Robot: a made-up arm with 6 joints. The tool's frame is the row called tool.
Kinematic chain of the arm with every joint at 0, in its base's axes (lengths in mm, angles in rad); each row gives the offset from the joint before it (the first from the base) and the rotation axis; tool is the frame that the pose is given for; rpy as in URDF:
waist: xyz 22 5 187 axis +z
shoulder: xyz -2 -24 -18 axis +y
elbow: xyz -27 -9 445 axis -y
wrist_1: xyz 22 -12 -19 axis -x
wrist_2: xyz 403 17 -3 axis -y
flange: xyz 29 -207 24 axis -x
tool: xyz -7 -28 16 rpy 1.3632 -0.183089 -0.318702
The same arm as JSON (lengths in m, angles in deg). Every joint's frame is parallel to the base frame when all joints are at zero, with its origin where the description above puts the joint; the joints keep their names.
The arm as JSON. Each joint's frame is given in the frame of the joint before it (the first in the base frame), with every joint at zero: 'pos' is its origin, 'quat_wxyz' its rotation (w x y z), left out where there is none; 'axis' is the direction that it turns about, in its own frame. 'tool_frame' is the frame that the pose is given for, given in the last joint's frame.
{"length_unit": "m", "angle_unit": "deg", "joints": [{"joint": "waist", "pos": [0.022, 0.005, 0.187], "axis": [0.0, 0.0, 1.0]}, {"joint": "shoulder", "pos": [-0.002, -0.024, -0.018], "axis": [0.0, 1.0, 0.0]}, {"joint": "elbow", "pos": [-0.027, -0.009, 0.445], "axis": [0.0, -1.0, 0.0]}, {"joint": "wrist_1", "pos": [0.022, -0.012, -0.019], "axis": [-1.0, 0.0, 0.0]}, {"joint": "wrist_2", "pos": [0.403, 0.017, -0.003], "axis": [0.0, -1.0, 0.0]}, {"joint": "flange", "pos": [0.029, -0.207, 0.024], "axis": [-1.0, 0.0, 0.0]}], "tool_frame": {"pos": [-0.007, -0.028, 0.016], "quat_wxyz": [0.772656, 0.608185, -0.169646, -0.065841]}}
